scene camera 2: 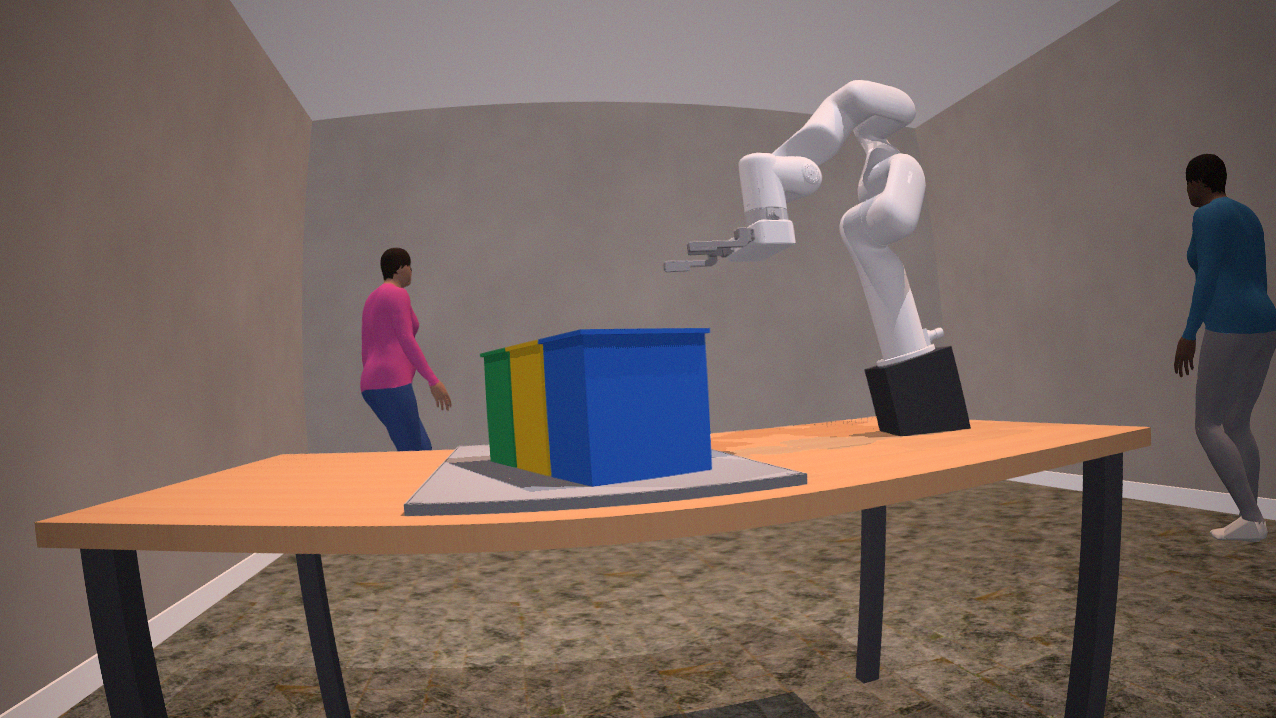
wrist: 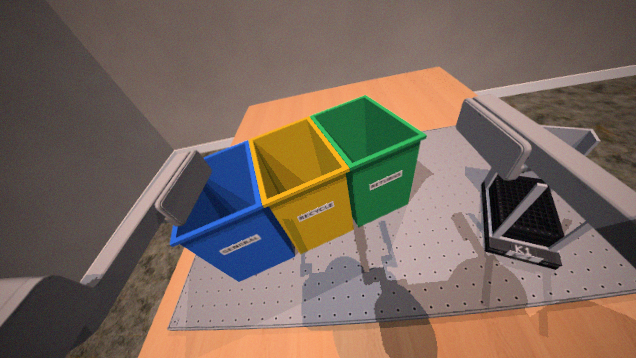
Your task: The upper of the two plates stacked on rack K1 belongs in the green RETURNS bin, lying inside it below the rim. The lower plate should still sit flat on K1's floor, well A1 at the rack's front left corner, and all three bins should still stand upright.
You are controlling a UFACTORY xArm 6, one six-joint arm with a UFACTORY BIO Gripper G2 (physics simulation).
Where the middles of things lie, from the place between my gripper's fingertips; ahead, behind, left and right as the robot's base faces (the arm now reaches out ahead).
I see my gripper 22 cm above the yellow bin [scene camera 2: 526, 360], 17 cm short of it and 8 cm to the right of it. Round my hand: blue bin [scene camera 2: 623, 405] (22 cm below, 20 cm to the left, 11 cm ahead); green returns bin [scene camera 2: 497, 369] (22 cm below, 22 cm ahead, 4 cm to the right).
